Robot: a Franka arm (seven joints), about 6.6 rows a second.
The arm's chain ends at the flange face. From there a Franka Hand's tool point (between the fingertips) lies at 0.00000 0.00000 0.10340 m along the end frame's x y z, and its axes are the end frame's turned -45 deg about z.
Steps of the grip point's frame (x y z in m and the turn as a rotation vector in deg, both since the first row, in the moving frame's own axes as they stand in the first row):
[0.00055, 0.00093, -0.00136, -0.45, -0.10, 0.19]
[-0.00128, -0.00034, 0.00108, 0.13, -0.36, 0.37]
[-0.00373, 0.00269, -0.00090, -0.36, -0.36, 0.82]
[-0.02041, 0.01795, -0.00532, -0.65, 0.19, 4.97]
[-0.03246, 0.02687, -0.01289, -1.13, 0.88, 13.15]
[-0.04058, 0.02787, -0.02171, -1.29, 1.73, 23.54]
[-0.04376, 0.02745, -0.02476, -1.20, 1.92, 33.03]
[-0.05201, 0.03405, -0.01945, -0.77, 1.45, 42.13]
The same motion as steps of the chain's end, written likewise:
[0.00060, -0.00043, -0.00136, -0.39, 0.25, 0.19]
[-0.00052, 0.00037, 0.00108, -0.16, -0.35, 0.37]
[-0.00073, 0.00362, -0.00090, -0.51, 0.00, 0.82]
[-0.00278, 0.02649, -0.00531, -0.33, 0.59, 4.97]
[-0.00646, 0.04134, -0.01286, -0.18, 1.42, 13.15]
[-0.01285, 0.04817, -0.02164, 0.31, 2.14, 23.54]
[-0.01555, 0.05011, -0.02468, 0.51, 2.21, 33.03]
[-0.01559, 0.06065, -0.01941, 0.48, 1.57, 42.13]

